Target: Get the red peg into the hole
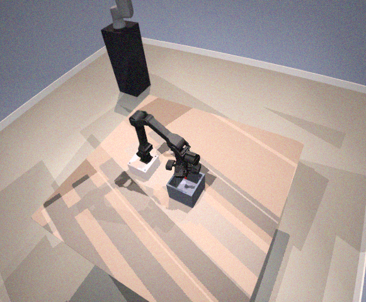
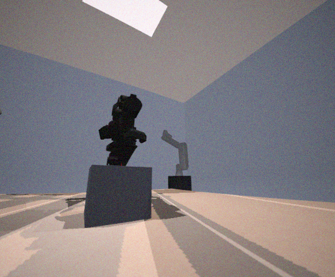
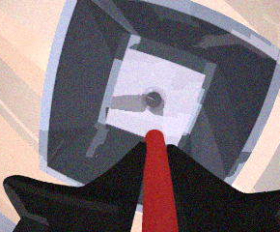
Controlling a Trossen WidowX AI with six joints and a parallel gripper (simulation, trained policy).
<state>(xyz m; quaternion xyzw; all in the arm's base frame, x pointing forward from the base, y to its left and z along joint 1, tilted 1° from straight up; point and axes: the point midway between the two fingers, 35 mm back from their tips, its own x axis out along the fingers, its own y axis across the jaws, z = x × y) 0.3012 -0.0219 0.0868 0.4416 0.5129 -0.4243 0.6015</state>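
My gripper tip is now 20 mm below the red peg.
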